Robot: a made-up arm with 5 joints. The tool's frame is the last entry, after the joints.
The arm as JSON. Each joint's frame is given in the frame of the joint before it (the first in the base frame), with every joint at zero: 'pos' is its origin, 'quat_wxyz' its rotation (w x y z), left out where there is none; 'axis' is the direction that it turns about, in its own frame. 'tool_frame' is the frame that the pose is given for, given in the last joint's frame.
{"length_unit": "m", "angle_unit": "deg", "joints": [
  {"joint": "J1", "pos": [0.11, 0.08, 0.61], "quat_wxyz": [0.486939, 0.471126, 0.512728, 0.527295], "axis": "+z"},
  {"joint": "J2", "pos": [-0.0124, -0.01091, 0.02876], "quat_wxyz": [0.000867, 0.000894, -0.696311, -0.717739], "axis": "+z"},
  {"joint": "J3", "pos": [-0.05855, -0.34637, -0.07], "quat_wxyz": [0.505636, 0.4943, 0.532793, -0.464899], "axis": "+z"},
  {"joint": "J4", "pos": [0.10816, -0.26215, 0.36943], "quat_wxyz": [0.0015, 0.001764, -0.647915, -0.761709], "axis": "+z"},
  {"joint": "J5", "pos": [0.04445, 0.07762, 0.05], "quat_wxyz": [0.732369, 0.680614, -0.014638, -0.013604], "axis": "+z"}
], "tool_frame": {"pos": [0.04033, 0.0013, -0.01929], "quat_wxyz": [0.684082, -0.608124, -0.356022, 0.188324]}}
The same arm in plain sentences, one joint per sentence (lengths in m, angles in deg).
The arm has five revolute joints in a row. What follows holds with every joint at zero, and every direction is one of the base frame's.
The first joint sits 0.11 m along +x and 0.08 m along +y and 0.61 m along +z from the base frame's origin and turns about the direction (0.99618, 0.081898, 0.030299).
The second joint sits 0.03 m along +x and 0.01 m along -y and 0.01 m along -z from the first joint and turns about +z.
The third joint sits 0.35 m along -x and 0.03 m along +y and 0.07 m along -z from the second joint and turns about the direction (-0.985438, -0.160406, -0.056402).
The fourth joint sits 0.4 m along -x and 0.2 m along +y and 0.13 m along -z from the third joint and turns about -y.
The fifth joint sits 0.08 m along -x and 0.05 m along -y and 0.04 m along +z from the fourth joint and turns about the direction (0.997191, -0.073099, 0.0163).
The tool frame, which is the frame that the pose is given for, sits 0.02 m along -x and 0.04 m along +z from the fifth joint; its axes are the base frame's turned by roll 167.54, pitch -42.6 and yaw -74.58 deg (as in URDF: about the fixed x, then y, then z).

